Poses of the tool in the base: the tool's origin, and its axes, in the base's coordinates. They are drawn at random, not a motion.
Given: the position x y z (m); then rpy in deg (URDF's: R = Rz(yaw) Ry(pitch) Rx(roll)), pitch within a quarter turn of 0, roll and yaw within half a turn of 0.
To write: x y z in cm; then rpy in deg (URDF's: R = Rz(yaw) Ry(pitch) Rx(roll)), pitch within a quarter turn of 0, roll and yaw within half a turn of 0. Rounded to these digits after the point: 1 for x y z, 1 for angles.
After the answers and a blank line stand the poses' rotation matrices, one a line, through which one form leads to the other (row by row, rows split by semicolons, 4 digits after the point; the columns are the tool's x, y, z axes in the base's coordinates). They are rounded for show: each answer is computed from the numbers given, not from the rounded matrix.
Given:
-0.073, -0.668, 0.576, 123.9, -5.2, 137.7
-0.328, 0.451, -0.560, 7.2, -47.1, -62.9
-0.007, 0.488, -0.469, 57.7, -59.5, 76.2
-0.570, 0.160, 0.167, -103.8, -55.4, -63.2
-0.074, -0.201, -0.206, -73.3, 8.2, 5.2
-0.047, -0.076, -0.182, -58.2, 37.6, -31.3
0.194, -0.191, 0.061, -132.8, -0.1, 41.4
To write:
-7.3, -66.8, 57.6, 123.9, -5.2, 137.7
-32.8, 45.1, -56.0, 7.2, -47.1, -62.9
-0.7, 48.8, -46.9, 57.7, -59.5, 76.2
-57.0, 16.0, 16.7, -103.8, -55.4, -63.2
-7.4, -20.1, -20.6, -73.3, 8.2, 5.2
-4.7, -7.6, -18.2, -58.2, 37.6, -31.3
19.4, -19.1, 6.1, -132.8, -0.1, 41.4

-0.7366 0.4310 0.5212; 0.6702 0.3619 0.6479; 0.0906 0.8266 -0.5554
0.3101 0.8414 -0.4426; -0.6060 0.5337 0.5899; 0.7325 0.0853 0.6754
0.1211 -0.6927 0.7110; 0.4929 -0.5798 -0.6487; 0.8616 0.4290 0.2712
0.2560 0.1475 0.9553; -0.5068 -0.8211 0.2626; 0.8231 -0.5515 -0.1354
0.9857 -0.1621 -0.0460; 0.0897 0.2738 0.9576; -0.1426 -0.9480 0.2844
0.6770 -0.1693 0.7163; -0.4116 0.7197 0.5592; -0.6101 -0.6734 0.4175
0.7501 0.4503 -0.4843; 0.6613 -0.5088 0.5512; 0.0017 -0.7337 -0.6794

